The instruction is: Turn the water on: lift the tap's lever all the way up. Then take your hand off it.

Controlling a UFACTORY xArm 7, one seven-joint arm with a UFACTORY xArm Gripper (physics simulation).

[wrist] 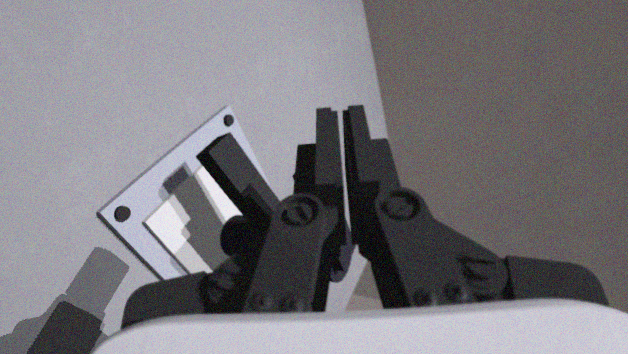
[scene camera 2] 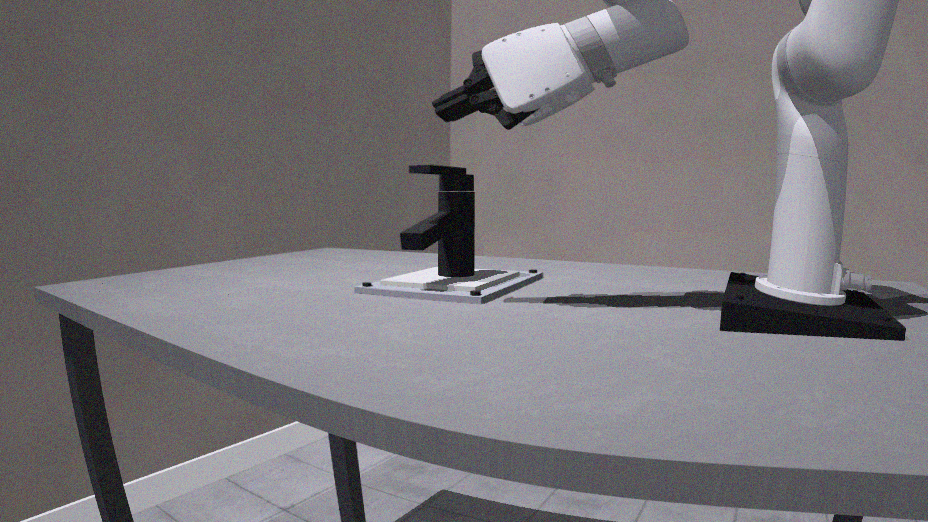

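Pixels of known places: gripper, fingertip midpoint: (wrist: 341,139) (scene camera 2: 438,112); arm's base, link origin: (scene camera 2: 799,294).
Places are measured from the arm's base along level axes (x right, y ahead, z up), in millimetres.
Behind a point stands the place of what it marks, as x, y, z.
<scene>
A black tap (scene camera 2: 456,233) {-17, 468, 46} stands upright on a light base plate (scene camera 2: 421,297) {-113, 450, -22} (wrist: 122,237) {-71, 382, -19}. Its flat lever (scene camera 2: 433,169) {-89, 451, 126} lies about level on top, above the spout (scene camera 2: 420,235) {-118, 447, 50}. In the wrist view a black bar of the tap (wrist: 240,167) {-95, 466, 58} shows left of the fingers, and the rest of the tap is partly hidden behind the left finger. My gripper (scene camera 2: 441,111) {-141, 406, 188} (wrist: 341,139) {-141, 406, 188} is shut and empty. It hangs in the air above the tap, apart from the lever.
The base plate has dark screws at its corners and lies on the grey table (scene camera 2: 259,337) {-372, 433, -24} (wrist: 150,60) {-196, 478, -24}. The arm's black base (scene camera 2: 804,321) {-111, -6, -10} stands on the table at the right. Walls rise behind the table. Arm shadows fall between the plate and the arm's base.
</scene>
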